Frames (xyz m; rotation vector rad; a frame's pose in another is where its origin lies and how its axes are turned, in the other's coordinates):
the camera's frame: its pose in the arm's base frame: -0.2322 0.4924 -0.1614 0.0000 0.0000 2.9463
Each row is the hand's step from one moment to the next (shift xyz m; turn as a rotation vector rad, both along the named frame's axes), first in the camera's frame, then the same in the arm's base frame.
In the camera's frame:
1: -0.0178 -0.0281 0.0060 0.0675 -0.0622 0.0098
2: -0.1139 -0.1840 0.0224 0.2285 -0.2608 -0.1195
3: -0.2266 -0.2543 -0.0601 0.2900 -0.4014 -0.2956
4: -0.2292 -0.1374 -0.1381 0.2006 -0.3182 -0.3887
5: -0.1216 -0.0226 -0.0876 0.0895 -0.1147 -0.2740
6: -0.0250 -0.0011 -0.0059 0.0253 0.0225 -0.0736
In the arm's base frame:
1: 0.0229 0.0241 0.0060 -0.0541 0.0741 0.0098
2: 0.1474 0.1584 0.0224 -0.1735 0.3002 -0.1195
3: 0.2716 0.2055 -0.0601 -0.2066 0.4500 -0.2956
4: 0.2515 0.0903 -0.1381 -0.1350 0.3511 -0.3887
5: 0.1237 -0.0014 -0.0876 -0.0655 0.1299 -0.2740
6: 0.0247 -0.0038 -0.0059 -0.0292 -0.0172 -0.0736

